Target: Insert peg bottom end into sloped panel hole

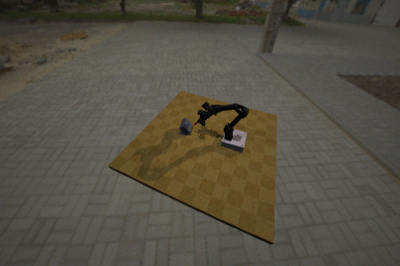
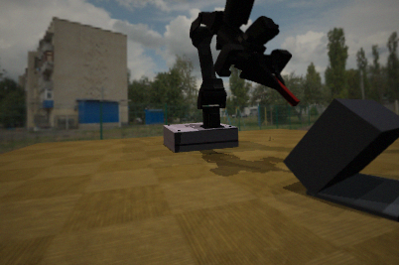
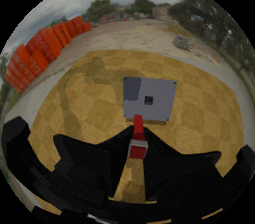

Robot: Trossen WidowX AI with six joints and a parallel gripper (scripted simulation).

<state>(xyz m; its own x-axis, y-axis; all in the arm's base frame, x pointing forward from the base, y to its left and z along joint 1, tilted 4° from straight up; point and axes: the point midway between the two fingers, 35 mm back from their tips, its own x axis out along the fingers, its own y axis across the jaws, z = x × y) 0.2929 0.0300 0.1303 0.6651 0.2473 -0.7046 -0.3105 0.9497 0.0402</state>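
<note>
My gripper tip is 110 mm short of the dark sloped panel, 90 mm above it and 20 mm to the right of it. Also, from my gripper tip: red peg: 10 mm behind, 10 mm above; then flat panel foot: 150 mm below, 130 mm ahead, 20 mm to the left.
</note>
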